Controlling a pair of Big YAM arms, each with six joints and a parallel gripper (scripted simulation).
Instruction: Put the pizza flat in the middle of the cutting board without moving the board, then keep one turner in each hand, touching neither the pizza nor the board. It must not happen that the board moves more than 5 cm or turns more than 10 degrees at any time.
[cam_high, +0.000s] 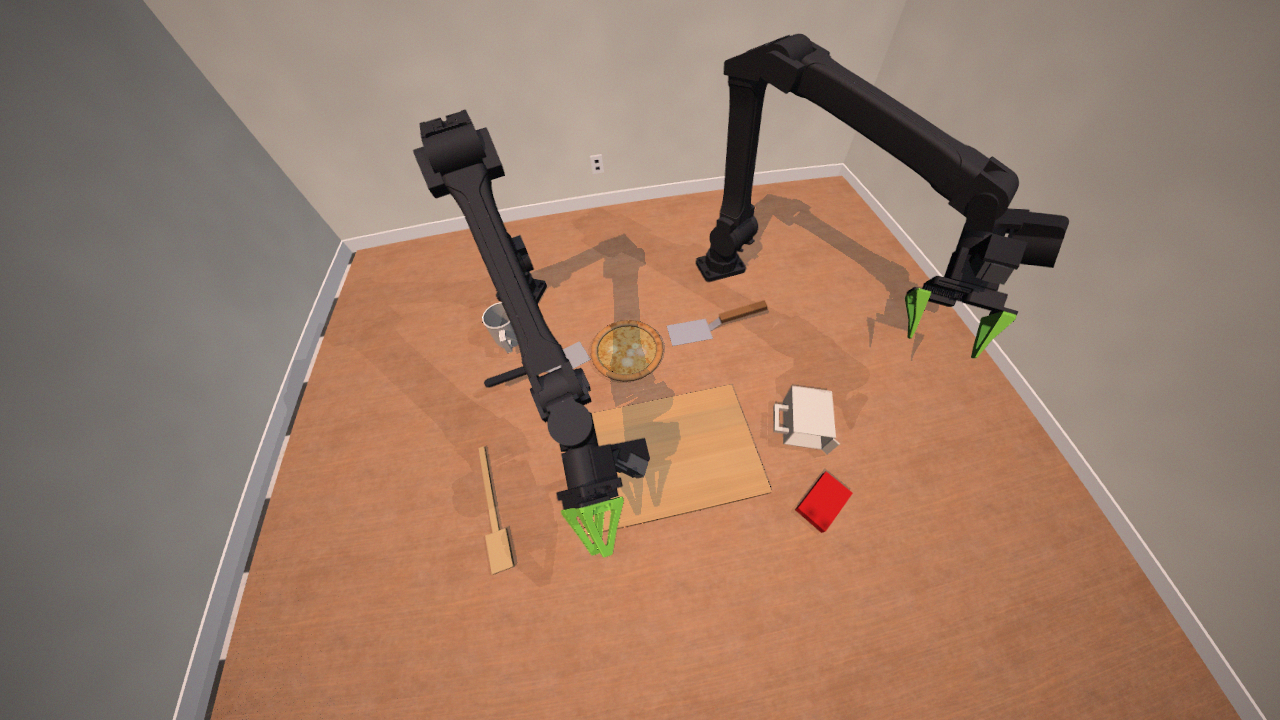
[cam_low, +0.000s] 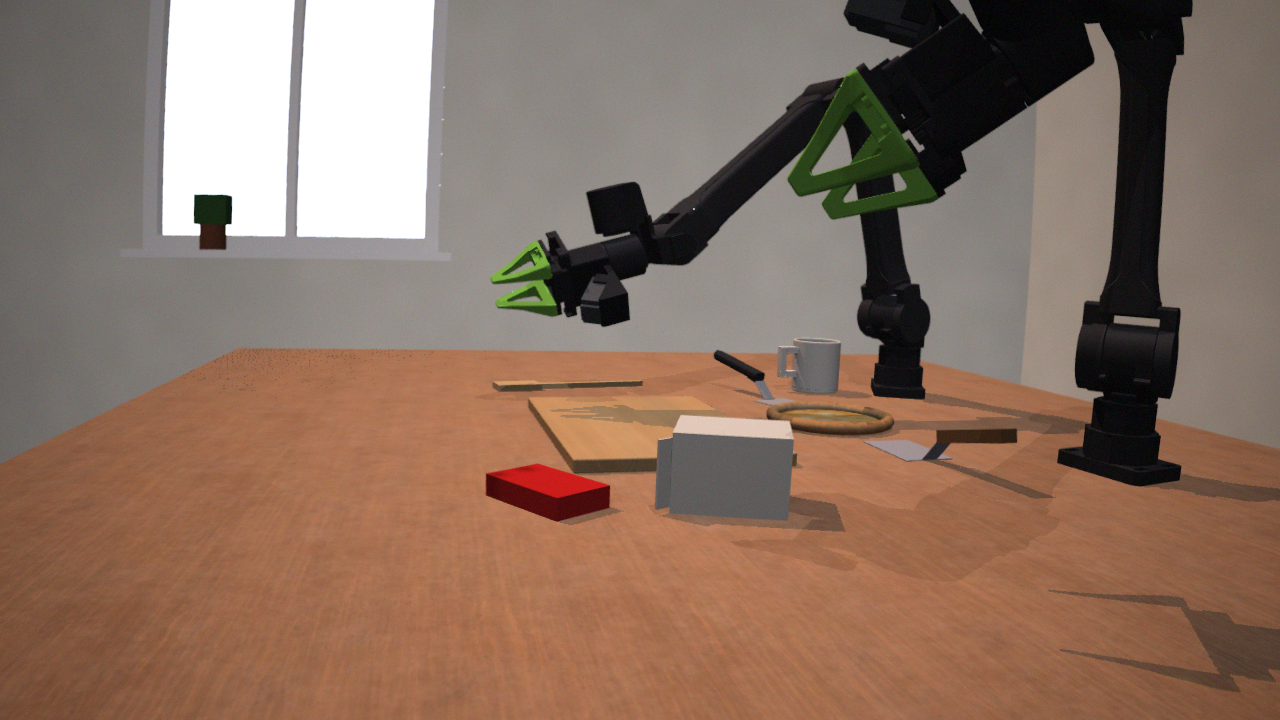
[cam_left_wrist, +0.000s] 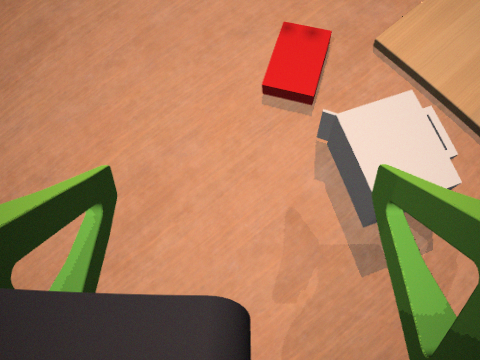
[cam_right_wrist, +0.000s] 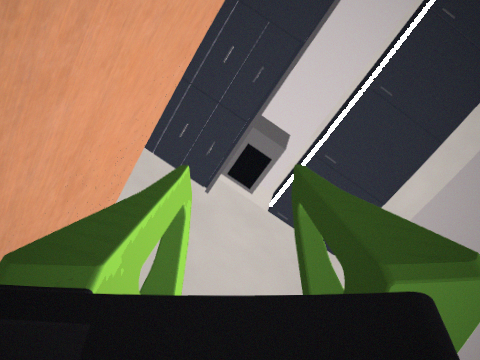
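Right now the black-handled turner is 40 cm behind my right hand, 16 cm to the right of it and 14 cm below it. From my right hand the other things lie so: white boxy mug (41 cm to the left, 20 cm behind, 13 cm below); wooden spatula (22 cm to the right, 16 cm below, 9 cm behind); cutting board (18 cm behind, 16 cm below, 12 cm to the left).
My left gripper is now 280 mm to the left of the brown-handled turner, 270 mm past it and 240 mm above it. From my left hand the other things lie so: white boxy mug: 230 mm below, 170 mm to the right, 10 mm ahead; pizza: 500 mm to the right, 250 mm below, 240 mm behind; cutting board: 450 mm to the right, 250 mm below, 30 mm ahead.
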